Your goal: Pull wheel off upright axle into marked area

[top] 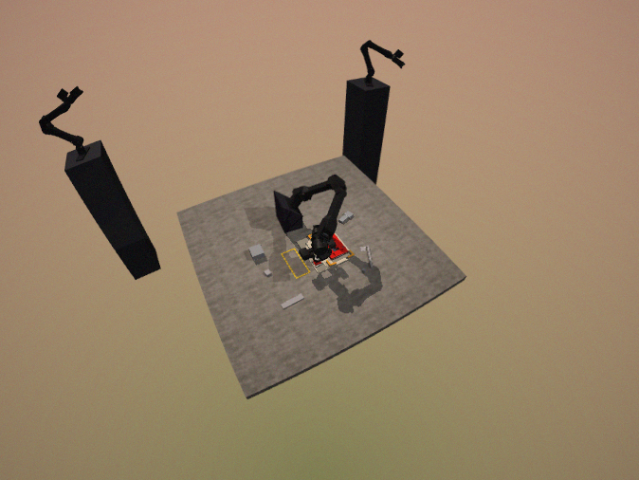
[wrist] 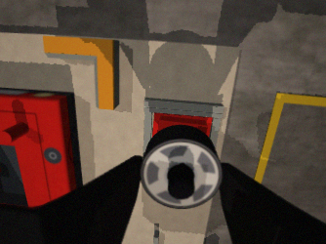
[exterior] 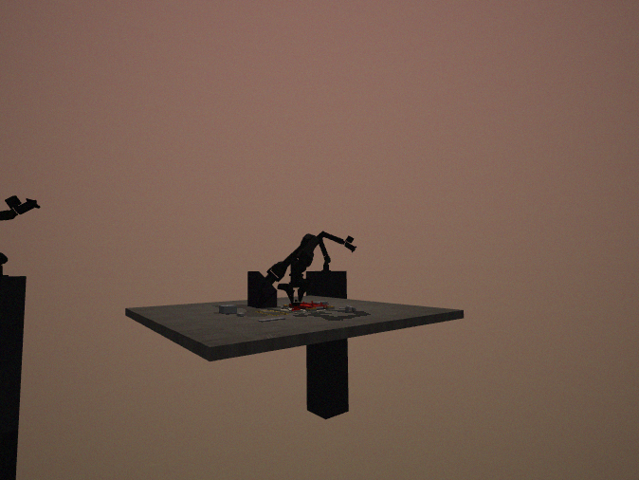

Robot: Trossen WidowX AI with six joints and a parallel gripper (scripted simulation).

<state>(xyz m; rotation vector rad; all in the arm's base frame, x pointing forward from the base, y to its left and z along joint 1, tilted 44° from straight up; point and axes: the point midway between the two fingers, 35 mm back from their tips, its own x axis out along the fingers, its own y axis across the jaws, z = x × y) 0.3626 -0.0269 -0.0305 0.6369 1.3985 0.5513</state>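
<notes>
My gripper tip is now 100 mm to the right of the pale base plate, 50 mm past it and 30 mm above it. Round my gripper tip: flat grey bar: 230 mm to the right, 140 mm ahead, 40 mm below.
</notes>
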